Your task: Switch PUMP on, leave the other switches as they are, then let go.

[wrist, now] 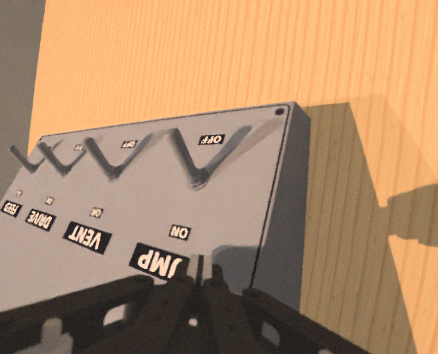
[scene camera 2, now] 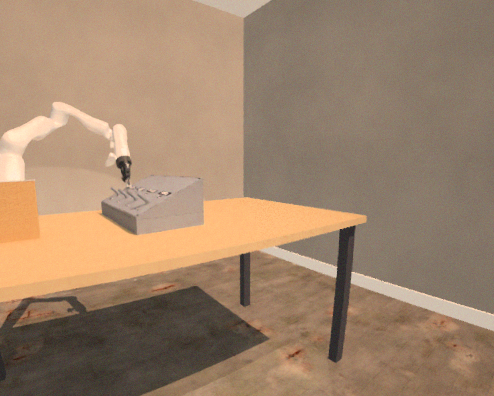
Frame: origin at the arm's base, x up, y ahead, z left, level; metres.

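Seen in the pictures: gripper, fingertip midpoint: (wrist: 199, 268) (scene camera 2: 129, 186); arm's base, origin of the base link: (scene camera 2: 9, 201).
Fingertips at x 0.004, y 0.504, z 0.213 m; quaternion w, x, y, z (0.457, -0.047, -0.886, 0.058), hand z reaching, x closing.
Observation:
Pixels of each thing's top centre, then the offset from my fingertips to it. Level surfaces: height alone.
- PUMP lever, middle of its top: (wrist: 165, 153) dx +0.007, dy -0.078, dz -0.025 m
- PUMP name label, middle of its top: (wrist: 163, 267) dx +0.002, dy +0.004, dz -0.031 m
- VENT lever, middle of its top: (wrist: 81, 155) dx +0.007, dy -0.086, dz -0.145 m
- DRIVE lever, middle of its top: (wrist: 35, 156) dx +0.007, dy -0.095, dz -0.265 m
- FEED lever, middle of its top: (wrist: 7, 157) dx +0.007, dy -0.103, dz -0.385 m
- wooden table, its level: dx -0.122 m
The grey switch console (scene camera 2: 172, 217) (wrist: 232, 205) stands on the table. In the wrist view the PUMP lever (wrist: 184, 156) leans toward its OFF label (wrist: 212, 139), away from its ON label (wrist: 180, 232). The PUMP name label (wrist: 152, 257) is partly hidden by my fingers. The VENT lever (wrist: 101, 158), DRIVE lever (wrist: 54, 160) and FEED lever (wrist: 22, 160) also lean to the OFF side. My gripper (scene camera 2: 129, 185) (wrist: 199, 268) is shut and empty. Its tips are over the panel by the PUMP name label, on the ON side, apart from the lever. Contact with the panel cannot be told.
An orange-brown box or board (scene camera 2: 19, 210) stands on the wooden table (scene camera 2: 280, 215) (wrist: 200, 50), left of the console in the scene view. The console's side edge (wrist: 285, 200) runs close to the right of the PUMP lever in the wrist view. Other levers stand in a row beside it.

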